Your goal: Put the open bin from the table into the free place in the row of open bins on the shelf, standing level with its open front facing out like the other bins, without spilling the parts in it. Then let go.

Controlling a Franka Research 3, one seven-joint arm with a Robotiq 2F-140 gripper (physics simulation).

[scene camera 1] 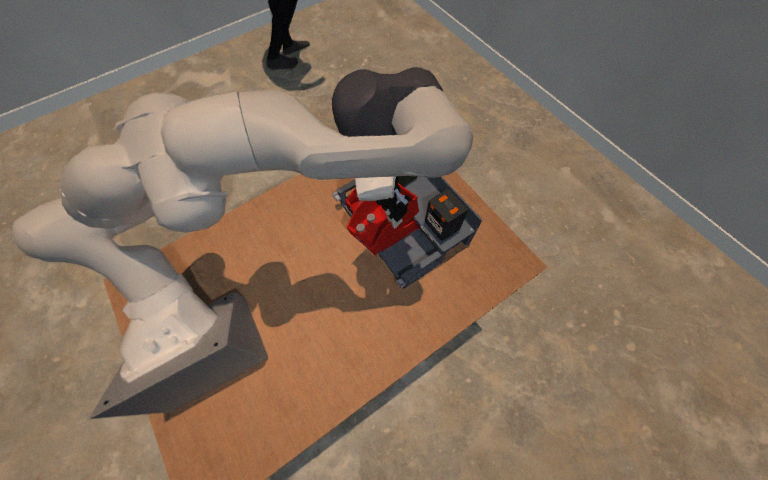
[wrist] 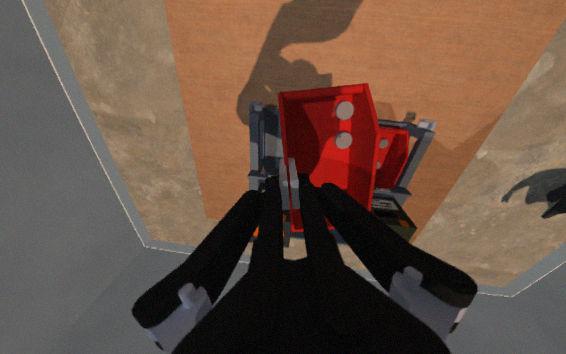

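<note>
My gripper (scene camera 1: pixel 396 209) (wrist: pixel 287 169) is shut on the side wall of a red open bin (scene camera 1: pixel 387 233) (wrist: pixel 322 170). The bin hangs above the front part of the grey-blue shelf (scene camera 1: pixel 398 264) (wrist: pixel 255 142). Its floor shows in the wrist view with two round grey parts (scene camera 1: pixel 370 217) (wrist: pixel 344 110) inside. Another red bin (wrist: pixel 396 159) is on the shelf at the right in the wrist view, partly hidden by the held one. A stretch of bare shelf shows left of the held bin there. The exact height of the held bin over the shelf cannot be told.
A black box with orange marks (scene camera 1: pixel 446 215) stands on the shelf behind the front row. A dark box with orange marks (wrist: pixel 396 217) is at the shelf's right in the wrist view. The shelf stands on the wooden table (scene camera 1: pixel 339 362) (wrist: pixel 450 55). A person (scene camera 1: pixel 281 33) stands beyond the table.
</note>
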